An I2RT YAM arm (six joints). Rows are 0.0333 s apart.
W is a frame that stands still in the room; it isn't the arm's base.
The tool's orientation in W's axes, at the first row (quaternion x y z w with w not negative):
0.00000 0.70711 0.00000 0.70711
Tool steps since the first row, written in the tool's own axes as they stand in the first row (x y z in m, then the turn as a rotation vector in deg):
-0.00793 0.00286 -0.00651 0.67 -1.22 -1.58
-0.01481 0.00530 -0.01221 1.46 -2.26 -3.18
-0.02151 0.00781 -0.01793 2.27 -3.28 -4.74
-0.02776 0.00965 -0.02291 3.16 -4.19 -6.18
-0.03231 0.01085 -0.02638 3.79 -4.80 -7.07
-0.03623 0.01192 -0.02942 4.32 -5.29 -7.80
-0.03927 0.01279 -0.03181 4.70 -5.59 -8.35
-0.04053 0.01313 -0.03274 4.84 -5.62 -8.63
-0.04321 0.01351 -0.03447 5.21 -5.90 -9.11
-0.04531 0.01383 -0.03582 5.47 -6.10 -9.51
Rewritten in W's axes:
-0.00651 0.00286 0.00793 -1.58 -1.22 -0.67
-0.01221 0.00530 0.01481 -3.18 -2.26 -1.46
-0.01793 0.00781 0.02151 -4.74 -3.28 -2.27
-0.02291 0.00965 0.02776 -6.18 -4.19 -3.16
-0.02638 0.01085 0.03231 -7.07 -4.80 -3.79
-0.02942 0.01192 0.03623 -7.80 -5.29 -4.32
-0.03181 0.01279 0.03927 -8.35 -5.59 -4.70
-0.03274 0.01313 0.04053 -8.63 -5.62 -4.84
-0.03447 0.01351 0.04321 -9.11 -5.90 -5.21
-0.03582 0.01383 0.04531 -9.51 -6.10 -5.47

